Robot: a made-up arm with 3 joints. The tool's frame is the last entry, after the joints. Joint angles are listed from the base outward. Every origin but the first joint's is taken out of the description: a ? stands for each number. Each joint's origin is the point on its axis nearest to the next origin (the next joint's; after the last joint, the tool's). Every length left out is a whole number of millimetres.
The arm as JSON. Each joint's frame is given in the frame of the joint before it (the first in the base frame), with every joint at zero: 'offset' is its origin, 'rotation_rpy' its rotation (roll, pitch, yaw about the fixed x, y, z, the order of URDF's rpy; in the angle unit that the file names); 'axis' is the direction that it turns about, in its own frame. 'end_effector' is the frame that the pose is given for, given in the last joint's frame.
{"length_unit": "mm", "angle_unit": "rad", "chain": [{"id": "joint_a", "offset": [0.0, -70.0, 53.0], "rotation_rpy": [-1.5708, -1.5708, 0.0], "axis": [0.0, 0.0, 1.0]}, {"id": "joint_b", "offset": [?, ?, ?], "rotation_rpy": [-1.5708, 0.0, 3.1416], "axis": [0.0, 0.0, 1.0]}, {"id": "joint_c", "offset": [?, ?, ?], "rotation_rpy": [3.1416, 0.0, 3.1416], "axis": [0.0, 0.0, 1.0]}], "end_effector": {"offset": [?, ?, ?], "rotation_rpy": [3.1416, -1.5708, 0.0]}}
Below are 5 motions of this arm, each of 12 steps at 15 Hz.
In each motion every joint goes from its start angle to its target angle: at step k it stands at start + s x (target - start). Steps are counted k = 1, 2, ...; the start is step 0. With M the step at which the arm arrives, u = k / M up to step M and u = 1 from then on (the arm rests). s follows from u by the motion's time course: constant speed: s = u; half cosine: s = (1 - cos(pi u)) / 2; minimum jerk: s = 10 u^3 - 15 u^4 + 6 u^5.
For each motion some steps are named. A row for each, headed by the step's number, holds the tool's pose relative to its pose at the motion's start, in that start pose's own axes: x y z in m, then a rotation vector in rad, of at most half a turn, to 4 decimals.
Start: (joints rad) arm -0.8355 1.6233 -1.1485
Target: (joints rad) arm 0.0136 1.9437 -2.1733
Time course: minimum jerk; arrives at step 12
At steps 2, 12:
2: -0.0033 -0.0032 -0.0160 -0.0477 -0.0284 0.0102
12: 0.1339 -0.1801 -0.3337 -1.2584 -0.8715 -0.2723

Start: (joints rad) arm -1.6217 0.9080 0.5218
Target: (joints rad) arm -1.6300 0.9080 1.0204
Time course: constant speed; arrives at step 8
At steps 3, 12:
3: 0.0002 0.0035 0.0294 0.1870 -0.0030 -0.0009
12: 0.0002 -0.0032 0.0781 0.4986 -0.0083 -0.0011

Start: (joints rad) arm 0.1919 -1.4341 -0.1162
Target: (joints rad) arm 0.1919 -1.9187 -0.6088
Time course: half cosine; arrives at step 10
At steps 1, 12:
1: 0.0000 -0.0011 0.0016 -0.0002 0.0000 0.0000
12: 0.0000 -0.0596 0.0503 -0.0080 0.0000 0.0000

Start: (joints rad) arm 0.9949 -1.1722 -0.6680
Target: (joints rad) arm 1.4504 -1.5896 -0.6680
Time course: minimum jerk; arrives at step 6
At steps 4, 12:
4: 0.1250 -0.0084 0.1427 0.3262 0.2836 -0.2242
12: 0.1648 -0.0181 0.1701 0.4101 0.3470 -0.3001

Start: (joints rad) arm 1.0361 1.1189 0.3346
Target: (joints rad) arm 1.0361 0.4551 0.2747
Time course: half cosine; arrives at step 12
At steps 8, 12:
8: 0.0000 -0.0343 0.1472 0.4529 0.0000 0.0000
12: 0.0000 -0.0607 0.1905 0.6039 0.0000 0.0000

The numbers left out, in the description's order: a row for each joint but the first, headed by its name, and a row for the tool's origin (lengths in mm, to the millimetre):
joint_b: 54.0 -302.0 0.0
joint_c: -78.0 -144.0 0.0
tool: -32.0 -160.0 0.0

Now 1 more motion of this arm.
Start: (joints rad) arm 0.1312 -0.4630 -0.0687
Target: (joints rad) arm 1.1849 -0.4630 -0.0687
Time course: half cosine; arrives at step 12
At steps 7, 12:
7: 0.1995 0.0535 0.1286 0.0000 0.6123 -0.2548
12: 0.3440 0.0581 0.1397 0.0000 0.9728 -0.4048

